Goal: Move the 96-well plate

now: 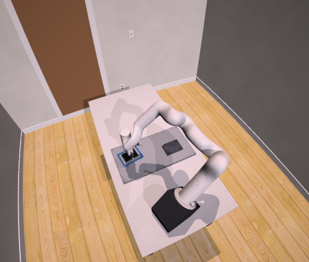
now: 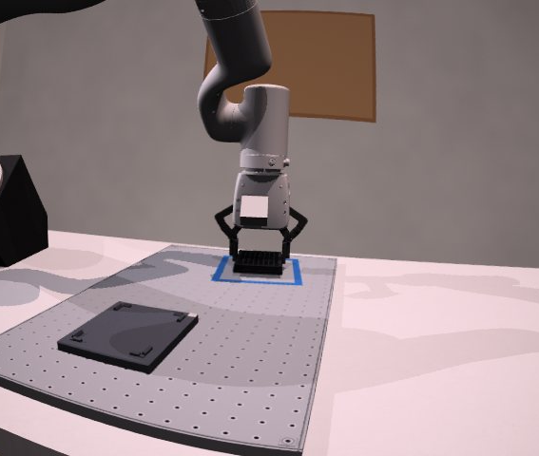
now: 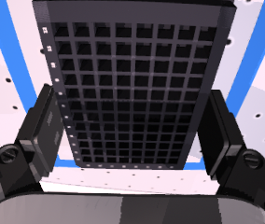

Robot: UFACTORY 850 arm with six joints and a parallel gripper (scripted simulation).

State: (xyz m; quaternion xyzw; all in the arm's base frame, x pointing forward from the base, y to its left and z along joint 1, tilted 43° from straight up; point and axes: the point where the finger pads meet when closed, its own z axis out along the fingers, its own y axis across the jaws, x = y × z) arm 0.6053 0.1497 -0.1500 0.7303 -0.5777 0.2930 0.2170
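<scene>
My gripper is now 1 cm above the black 96-well plate. Round my hand: plate nest N1: 7 cm behind, 39 cm to the right, 2 cm below.
</scene>
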